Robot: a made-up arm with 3 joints.
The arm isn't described. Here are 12 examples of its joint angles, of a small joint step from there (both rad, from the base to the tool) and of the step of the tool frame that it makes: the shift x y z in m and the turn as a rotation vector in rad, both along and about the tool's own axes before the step.
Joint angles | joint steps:
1: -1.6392 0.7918 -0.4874 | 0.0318 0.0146 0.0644
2: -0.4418 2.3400 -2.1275 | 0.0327 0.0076 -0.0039
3: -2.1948 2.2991 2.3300 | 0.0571 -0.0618 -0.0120
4: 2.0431 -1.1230 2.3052 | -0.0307 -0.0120 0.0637
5: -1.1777 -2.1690 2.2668 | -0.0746 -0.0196 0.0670
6: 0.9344 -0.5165 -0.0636 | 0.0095 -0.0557 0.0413
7: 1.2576 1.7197 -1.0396 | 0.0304 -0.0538 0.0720
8: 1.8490 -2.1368 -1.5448 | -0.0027 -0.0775 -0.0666
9: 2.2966 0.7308 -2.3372 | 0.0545 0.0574 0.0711
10: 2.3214 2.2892 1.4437 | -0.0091 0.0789 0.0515
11: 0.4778 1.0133 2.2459 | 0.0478 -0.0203 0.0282
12: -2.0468 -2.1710 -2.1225 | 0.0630 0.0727 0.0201
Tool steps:
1: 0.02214 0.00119 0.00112 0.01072 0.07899 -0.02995
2: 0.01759 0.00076 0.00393 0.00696 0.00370 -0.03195
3: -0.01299 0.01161 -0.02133 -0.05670 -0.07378 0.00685
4: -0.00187 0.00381 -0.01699 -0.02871 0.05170 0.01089
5: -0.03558 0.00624 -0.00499 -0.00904 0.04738 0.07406
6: 0.00796 0.00021 -0.00313 -0.00526 -0.01440 -0.00791
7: 0.01594 0.00099 0.00417 0.01933 0.01820 -0.02346
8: -0.01396 0.00013 -0.00093 -0.00155 -0.14410 -0.00221
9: 0.01526 0.01132 -0.03383 -0.05452 0.12847 -0.00156
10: 0.01317 -0.00194 -0.01255 0.00556 0.13040 -0.00721
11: -0.02524 0.00943 -0.00170 -0.00580 0.00790 0.04745
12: 0.00012 -0.00683 0.02922 0.05632 0.09277 0.02828
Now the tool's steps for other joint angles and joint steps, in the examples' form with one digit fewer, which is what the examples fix.
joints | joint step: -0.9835 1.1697 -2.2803 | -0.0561 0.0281 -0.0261
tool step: -0.0106 -0.0124 0.0275 0.0502 0.0020 0.0250
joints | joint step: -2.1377 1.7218 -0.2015 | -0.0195 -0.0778 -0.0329
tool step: -0.0044 -0.0009 -0.0071 -0.0194 -0.1107 0.0021
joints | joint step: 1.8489 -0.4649 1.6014 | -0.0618 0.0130 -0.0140
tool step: -0.0140 0.0040 -0.0306 -0.0560 -0.0010 0.0260
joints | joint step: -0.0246 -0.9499 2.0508 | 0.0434 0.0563 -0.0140
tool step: 0.0156 -0.0056 0.0125 0.0391 0.0423 -0.0188
